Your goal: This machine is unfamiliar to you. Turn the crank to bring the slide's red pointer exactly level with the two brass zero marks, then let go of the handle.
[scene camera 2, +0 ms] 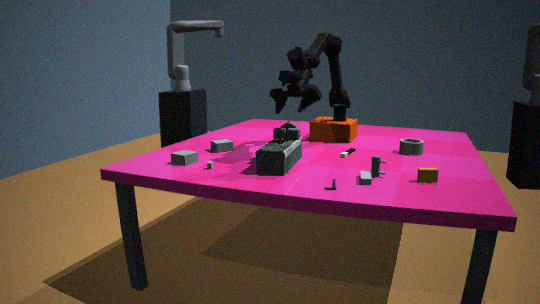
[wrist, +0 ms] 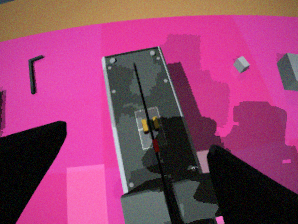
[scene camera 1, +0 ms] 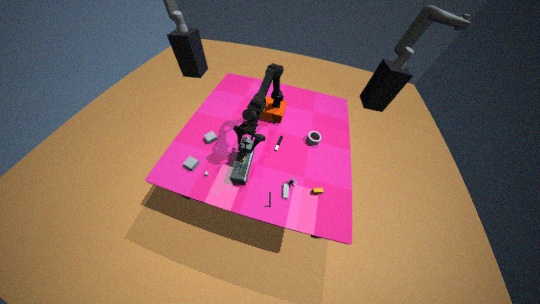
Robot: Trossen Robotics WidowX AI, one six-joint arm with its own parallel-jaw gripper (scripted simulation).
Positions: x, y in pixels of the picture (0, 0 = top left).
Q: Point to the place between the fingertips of my gripper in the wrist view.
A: At 139, 140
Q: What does my gripper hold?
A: Nothing.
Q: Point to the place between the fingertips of my gripper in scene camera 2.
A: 287, 112
